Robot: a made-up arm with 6 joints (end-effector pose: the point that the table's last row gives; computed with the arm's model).
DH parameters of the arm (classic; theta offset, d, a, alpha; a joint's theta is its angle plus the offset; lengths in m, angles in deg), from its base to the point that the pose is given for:
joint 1: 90 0.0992 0.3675 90
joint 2: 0 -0.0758 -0.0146 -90
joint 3: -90 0.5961 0.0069 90
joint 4: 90 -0.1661 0.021 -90
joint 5: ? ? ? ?
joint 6: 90 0.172 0.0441 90
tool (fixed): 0 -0.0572 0 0
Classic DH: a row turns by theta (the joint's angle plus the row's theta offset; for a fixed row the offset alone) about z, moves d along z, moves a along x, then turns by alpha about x.
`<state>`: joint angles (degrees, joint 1 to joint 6).
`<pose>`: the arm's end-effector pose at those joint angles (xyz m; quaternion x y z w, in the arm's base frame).
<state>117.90 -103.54 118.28 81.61 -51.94 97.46</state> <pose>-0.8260 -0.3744 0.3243 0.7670 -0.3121 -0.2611 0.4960</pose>
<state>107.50 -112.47 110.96 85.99 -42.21 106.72</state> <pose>-0.8715 -0.3036 0.2908 0.8344 -0.2688 -0.2776 0.3931</pose>
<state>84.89 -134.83 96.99 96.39 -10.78 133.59</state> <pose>-0.9336 -0.2202 0.1236 0.9798 -0.1528 -0.0741 0.1060</pose>
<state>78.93 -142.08 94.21 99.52 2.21 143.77</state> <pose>-0.9316 -0.2281 0.0420 0.9922 -0.1117 0.0542 0.0145</pose>
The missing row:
joint 5: 0 0.1148 0.3303 -90
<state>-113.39 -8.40 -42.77 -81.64 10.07 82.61</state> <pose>0.3906 -0.5673 0.8748 -0.9366 -0.2946 0.1886 0.0196</pose>
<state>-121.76 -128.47 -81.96 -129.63 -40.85 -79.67</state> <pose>0.7339 -0.4915 0.1454 0.6466 0.0233 0.6393 0.4156</pose>
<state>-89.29 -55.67 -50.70 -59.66 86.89 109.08</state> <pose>1.1884 -0.1552 0.1175 -0.3357 -0.6220 0.3682 0.6041</pose>
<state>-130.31 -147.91 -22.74 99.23 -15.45 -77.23</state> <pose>0.4709 0.0573 -0.4971 -0.2552 -0.0610 0.4535 0.8518</pose>
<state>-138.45 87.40 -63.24 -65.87 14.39 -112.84</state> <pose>-0.6318 0.0426 0.0456 -0.1647 0.3974 0.8801 0.2008</pose>
